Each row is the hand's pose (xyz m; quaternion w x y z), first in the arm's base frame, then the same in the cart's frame.
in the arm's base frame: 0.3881 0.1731 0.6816 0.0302 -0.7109 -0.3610 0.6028
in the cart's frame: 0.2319 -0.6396 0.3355 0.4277 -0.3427 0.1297 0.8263
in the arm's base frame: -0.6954 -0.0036 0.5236 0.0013 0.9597 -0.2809 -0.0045
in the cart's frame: -0.0140 0.1005 1.1242 0.2298 0.5507 -0.6293 -0.4979
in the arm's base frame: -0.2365 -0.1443 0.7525 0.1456 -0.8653 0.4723 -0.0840
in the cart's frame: 0.1081 -0.3981 0.9854 0.2609 0.4578 -0.7942 -0.3026
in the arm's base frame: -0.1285 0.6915 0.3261 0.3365 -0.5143 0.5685 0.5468
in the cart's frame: 0.2091 0.1676 0.2358 0.1345 0.1581 0.8600 0.4662
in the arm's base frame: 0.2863 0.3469 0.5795 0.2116 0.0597 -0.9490 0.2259
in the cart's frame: 0.2397 -0.4270 0.2598 0.7678 -0.2794 -0.5658 0.1113
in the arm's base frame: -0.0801 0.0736 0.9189 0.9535 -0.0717 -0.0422 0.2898
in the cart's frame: 0.3690 -0.4454 0.8140 0.8218 0.0076 0.5403 -0.1807
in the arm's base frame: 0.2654 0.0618 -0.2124 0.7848 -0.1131 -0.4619 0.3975
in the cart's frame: -0.5796 -0.2878 0.1250 0.9736 -0.1380 0.1798 0.0284
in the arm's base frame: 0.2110 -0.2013 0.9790 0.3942 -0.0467 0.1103 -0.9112
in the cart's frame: 0.2738 -0.8387 0.8031 0.1933 0.5074 -0.2361 0.8059
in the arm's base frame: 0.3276 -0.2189 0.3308 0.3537 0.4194 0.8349 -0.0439
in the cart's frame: -0.2769 -0.6958 0.4708 0.1847 -0.6186 -0.5898 0.4851
